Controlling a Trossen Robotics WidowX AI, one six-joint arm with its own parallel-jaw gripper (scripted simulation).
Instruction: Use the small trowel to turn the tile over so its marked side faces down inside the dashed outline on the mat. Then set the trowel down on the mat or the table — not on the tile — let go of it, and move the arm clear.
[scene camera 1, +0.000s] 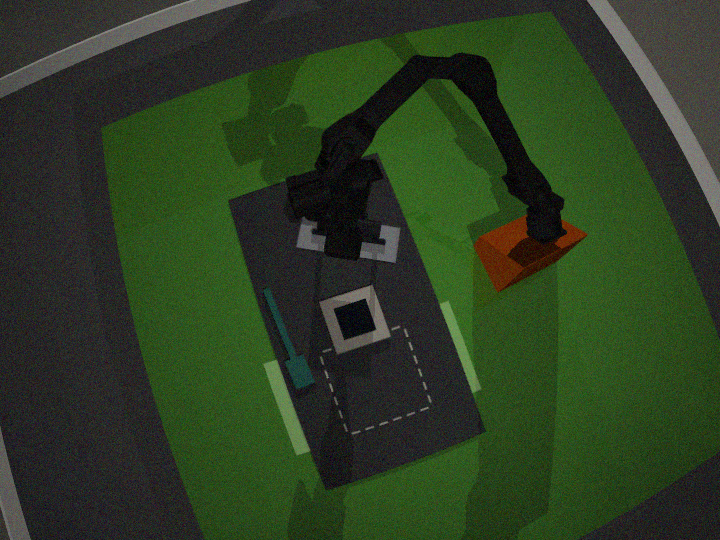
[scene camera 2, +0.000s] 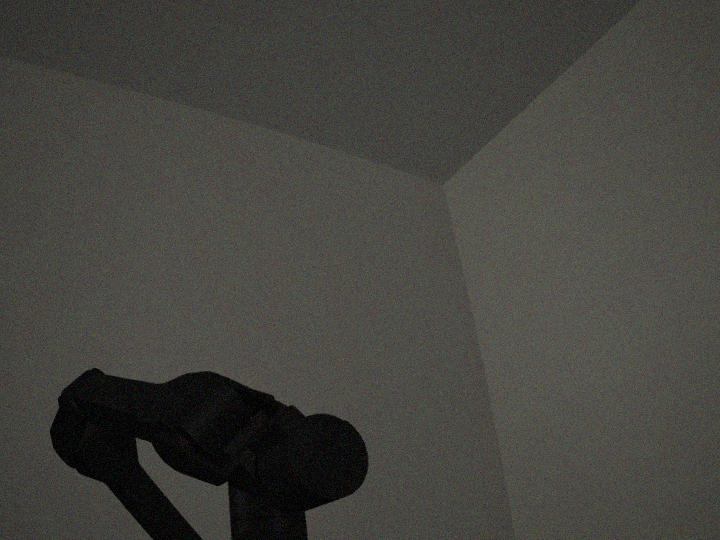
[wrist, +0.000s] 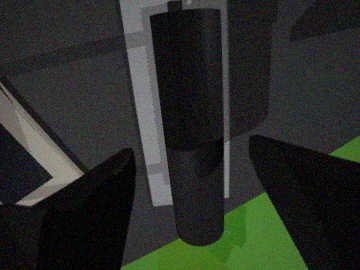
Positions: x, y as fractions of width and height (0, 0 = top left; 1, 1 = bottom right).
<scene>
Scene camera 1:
tile: 0.49, 0.59
teal trowel: 0.41, 0.68
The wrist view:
my gripper: 0.53, 0.56
</scene>
